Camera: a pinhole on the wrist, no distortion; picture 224 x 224 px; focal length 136.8 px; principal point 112.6 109.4 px. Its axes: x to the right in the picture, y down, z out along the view. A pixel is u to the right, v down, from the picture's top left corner.
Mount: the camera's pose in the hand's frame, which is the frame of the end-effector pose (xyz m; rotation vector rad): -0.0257 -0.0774 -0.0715 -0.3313 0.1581 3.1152
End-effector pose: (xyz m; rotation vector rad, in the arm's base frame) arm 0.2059 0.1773 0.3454 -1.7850 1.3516 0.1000
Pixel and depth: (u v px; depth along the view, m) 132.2 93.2 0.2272
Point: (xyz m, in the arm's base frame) 0.2441 0.3495 0.3306
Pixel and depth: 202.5 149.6 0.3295
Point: 0.2844 0.5531 0.4592
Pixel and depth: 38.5 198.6 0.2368
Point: 0.4768 0.2827 0.3156
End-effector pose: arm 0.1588 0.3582 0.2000 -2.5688 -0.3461 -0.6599
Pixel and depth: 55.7 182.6 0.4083
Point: 0.2646 0.7710 0.0221
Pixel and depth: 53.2 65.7 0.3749
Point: 0.3582 0.4514 -0.0464
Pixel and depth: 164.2 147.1 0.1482
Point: 0.0528 0.4654 0.1312
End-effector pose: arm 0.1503 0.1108 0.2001 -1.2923 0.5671 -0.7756
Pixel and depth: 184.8 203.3 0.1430
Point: 0.0840 0.2364 0.3636
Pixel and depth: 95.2 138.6 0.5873
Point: 0.4725 0.4885 0.4421
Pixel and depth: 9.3 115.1 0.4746
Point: 0.6354 0.2246 0.3517
